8 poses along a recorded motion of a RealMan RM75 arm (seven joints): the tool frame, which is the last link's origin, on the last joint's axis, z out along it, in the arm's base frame.
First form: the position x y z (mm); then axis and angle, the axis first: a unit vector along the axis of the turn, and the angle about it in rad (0 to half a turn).
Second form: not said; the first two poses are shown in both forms.
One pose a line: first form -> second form
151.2 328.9 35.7 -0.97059 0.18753 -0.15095 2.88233 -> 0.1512 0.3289 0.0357 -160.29 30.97 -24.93
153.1 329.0 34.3 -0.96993 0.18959 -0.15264 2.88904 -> 0.1531 0.3290 0.0343 -160.55 31.38 -25.27
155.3 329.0 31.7 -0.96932 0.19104 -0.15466 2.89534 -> 0.1553 0.3290 0.0317 -160.80 31.69 -25.66
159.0 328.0 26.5 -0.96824 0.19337 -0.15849 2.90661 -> 0.1590 0.3280 0.0265 -161.25 32.20 -26.39
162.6 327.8 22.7 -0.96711 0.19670 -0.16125 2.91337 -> 0.1626 0.3278 0.0227 -161.43 32.83 -26.92
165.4 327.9 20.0 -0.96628 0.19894 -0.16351 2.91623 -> 0.1654 0.3279 0.0200 -161.45 33.24 -27.32
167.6 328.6 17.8 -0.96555 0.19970 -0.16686 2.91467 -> 0.1676 0.3286 0.0178 -161.24 33.35 -27.87
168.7 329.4 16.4 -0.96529 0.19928 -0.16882 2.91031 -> 0.1687 0.3294 0.0164 -160.96 33.23 -28.15
